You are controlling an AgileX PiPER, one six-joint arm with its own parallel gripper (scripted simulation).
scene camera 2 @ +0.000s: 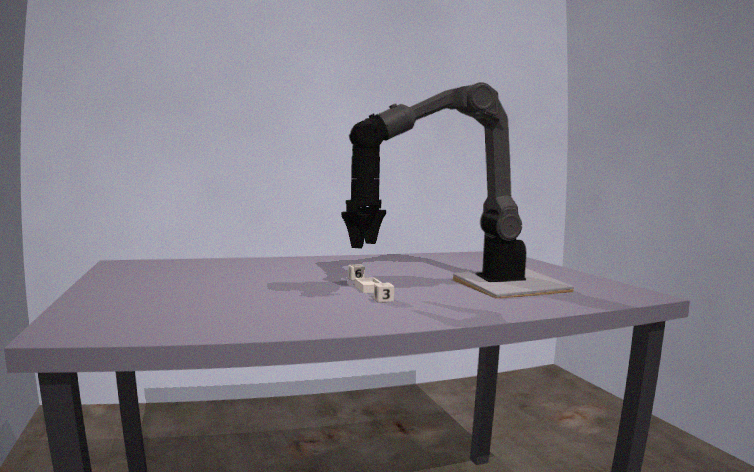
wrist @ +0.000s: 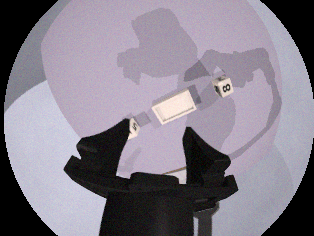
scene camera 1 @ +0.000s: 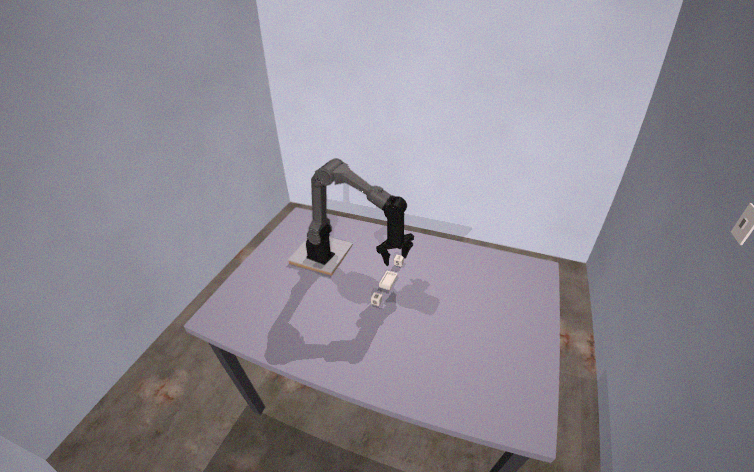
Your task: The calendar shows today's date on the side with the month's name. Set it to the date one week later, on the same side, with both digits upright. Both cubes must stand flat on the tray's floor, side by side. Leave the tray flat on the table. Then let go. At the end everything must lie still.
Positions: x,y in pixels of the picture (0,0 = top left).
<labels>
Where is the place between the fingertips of my gripper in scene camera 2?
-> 364,245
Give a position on a tray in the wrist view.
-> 176,105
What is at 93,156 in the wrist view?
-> My gripper.
</labels>
